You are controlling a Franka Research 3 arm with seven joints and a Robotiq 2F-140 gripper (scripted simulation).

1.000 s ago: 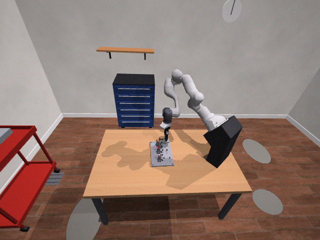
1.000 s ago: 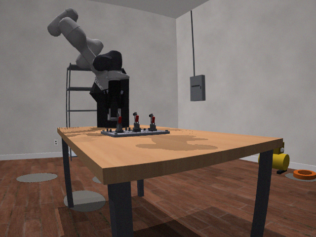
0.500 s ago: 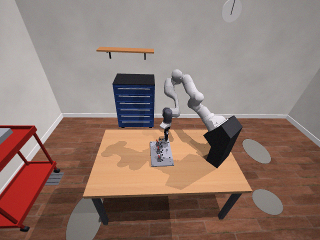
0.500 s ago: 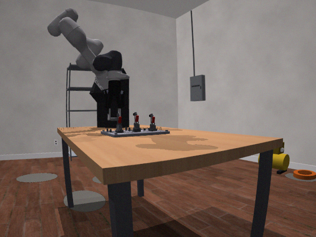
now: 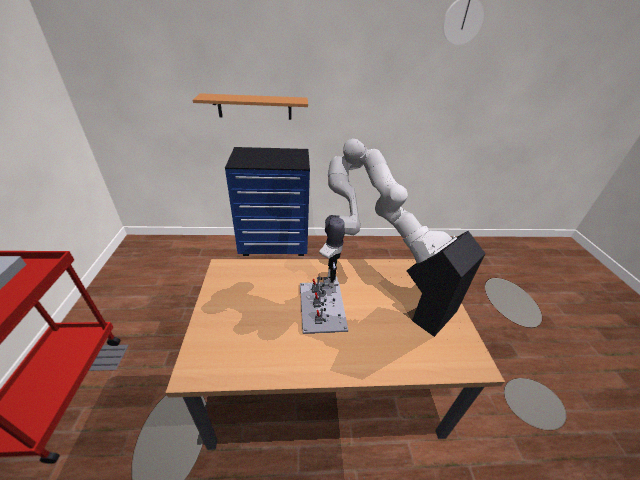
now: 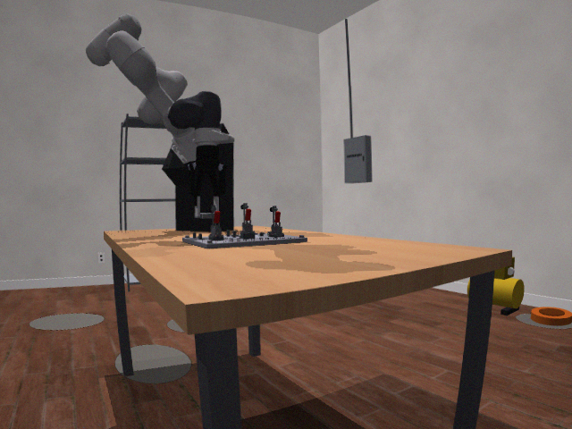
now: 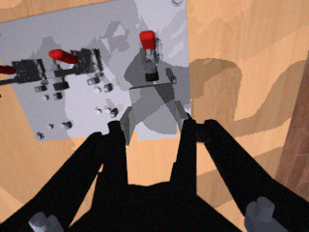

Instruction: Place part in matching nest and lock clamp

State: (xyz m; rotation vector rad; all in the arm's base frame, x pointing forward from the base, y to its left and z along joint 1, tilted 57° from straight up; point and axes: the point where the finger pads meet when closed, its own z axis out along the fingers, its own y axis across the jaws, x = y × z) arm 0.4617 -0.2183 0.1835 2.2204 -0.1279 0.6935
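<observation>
Right now my hand is 110 mm above the grey fixture plate, 90 mm short of it and 80 mm to the right of it. Also, from my hand: grey block part 30 mm below.
</observation>
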